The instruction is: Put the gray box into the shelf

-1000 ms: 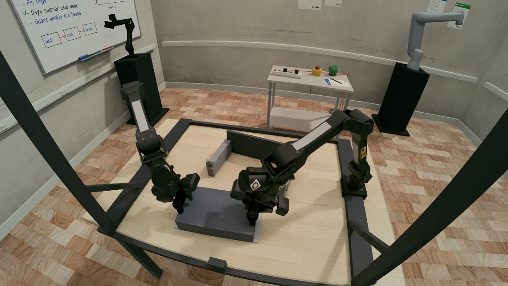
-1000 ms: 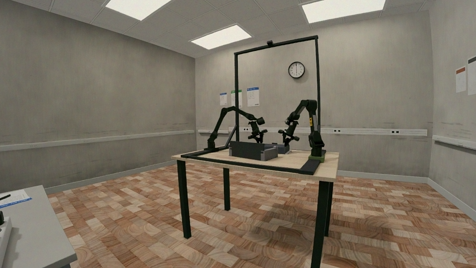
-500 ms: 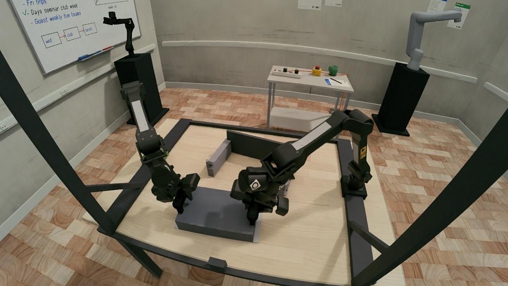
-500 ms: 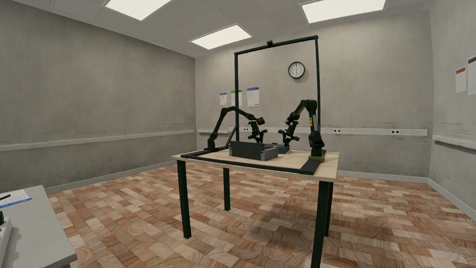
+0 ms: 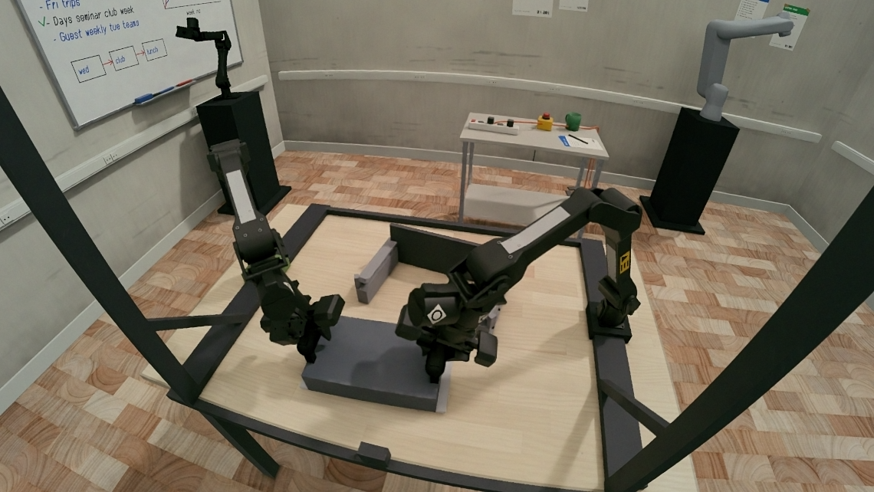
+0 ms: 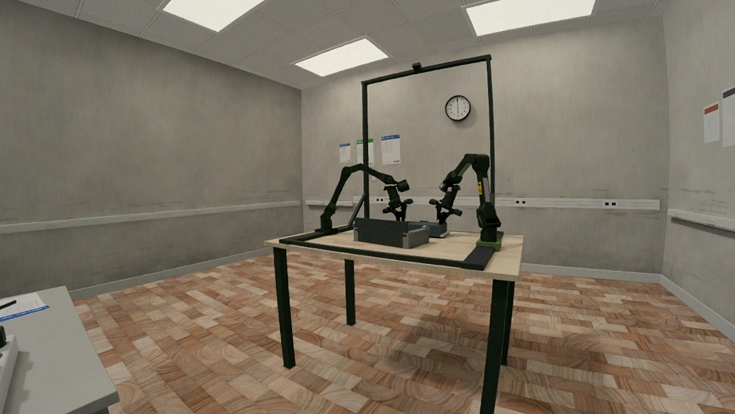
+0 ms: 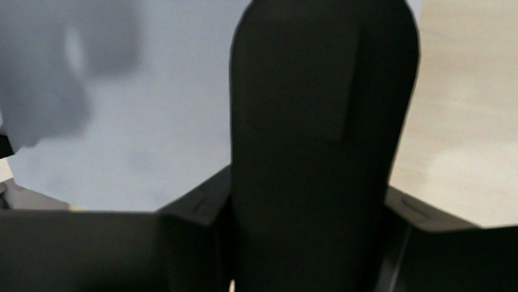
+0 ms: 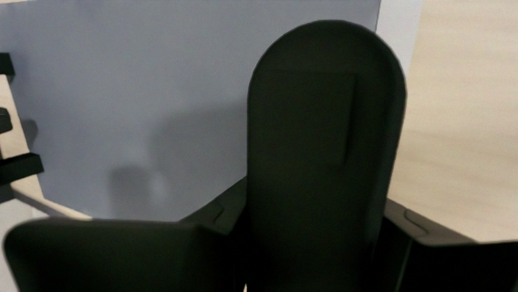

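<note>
Now: the gray box 120 mm to the right of my left hand, 50 mm below it and 10 mm ahead of it. From my left hand the other things lie so: dark back plate (340 mm ahead, 210 mm to the right, 30 mm below).
My right gripper is now 130 mm to the right of the gray box and 50 mm above it. The rest, counted from my right hand: dark back plate 330 mm ahead, 40 mm to the left, 30 mm below.
</note>
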